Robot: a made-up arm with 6 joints. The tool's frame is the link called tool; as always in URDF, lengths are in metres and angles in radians.
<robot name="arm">
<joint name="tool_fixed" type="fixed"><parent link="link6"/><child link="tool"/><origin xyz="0 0 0"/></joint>
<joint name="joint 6" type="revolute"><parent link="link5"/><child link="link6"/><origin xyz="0 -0.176 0"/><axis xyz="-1 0 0"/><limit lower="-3.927" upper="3.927" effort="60" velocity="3.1"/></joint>
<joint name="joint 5" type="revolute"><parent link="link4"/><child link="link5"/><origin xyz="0.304 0 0"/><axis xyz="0 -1 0"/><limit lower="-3.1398" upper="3.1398" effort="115" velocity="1.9"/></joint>
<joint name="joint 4" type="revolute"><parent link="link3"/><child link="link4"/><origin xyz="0 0 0"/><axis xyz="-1 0 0"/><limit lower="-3.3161" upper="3.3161" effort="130" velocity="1.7"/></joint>
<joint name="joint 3" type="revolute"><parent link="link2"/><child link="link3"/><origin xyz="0 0 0.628"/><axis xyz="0 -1 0"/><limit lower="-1.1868" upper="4.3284" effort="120" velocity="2.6"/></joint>
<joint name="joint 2" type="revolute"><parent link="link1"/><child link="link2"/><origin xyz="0 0 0"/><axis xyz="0 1 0"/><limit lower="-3.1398" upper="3.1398" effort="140" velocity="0.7"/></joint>
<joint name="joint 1" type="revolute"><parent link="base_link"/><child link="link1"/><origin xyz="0 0 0.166"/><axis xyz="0 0 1"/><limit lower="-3.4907" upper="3.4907" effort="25" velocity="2.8"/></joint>
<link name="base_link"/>
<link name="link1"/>
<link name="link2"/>
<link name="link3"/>
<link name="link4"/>
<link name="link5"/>
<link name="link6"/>
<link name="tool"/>
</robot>
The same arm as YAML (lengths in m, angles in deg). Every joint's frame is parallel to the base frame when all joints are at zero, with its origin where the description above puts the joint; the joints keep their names.
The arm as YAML. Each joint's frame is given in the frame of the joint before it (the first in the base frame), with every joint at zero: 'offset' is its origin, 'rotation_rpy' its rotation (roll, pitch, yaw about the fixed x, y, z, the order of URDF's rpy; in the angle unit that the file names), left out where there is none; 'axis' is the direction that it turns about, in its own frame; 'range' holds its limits. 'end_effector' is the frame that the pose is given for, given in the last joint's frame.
length_unit: m
angle_unit: deg
chain:
  - id: joint 1
    offset: [0.0, 0.0, 0.166]
    axis: "+z"
    range: [-200.0, 200.0]
  - id: joint 2
    offset: [0.0, 0.0, 0.0]
    axis: "+y"
    range: [-179.9, 179.9]
  - id: joint 3
    offset: [0.0, 0.0, 0.628]
    axis: "-y"
    range: [-68.0, 248.0]
  - id: joint 4
    offset: [0.0, 0.0, 0.0]
    axis: "-x"
    range: [-190.0, 190.0]
  - id: joint 5
    offset: [0.304, 0.0, 0.0]
    axis: "-y"
    range: [-179.9, 179.9]
  - id: joint 6
    offset: [0.0, -0.176, 0.0]
    axis: "-x"
    range: [-225.0, 225.0]
end_effector:
  offset: [0.0, 0.0, 0.0]

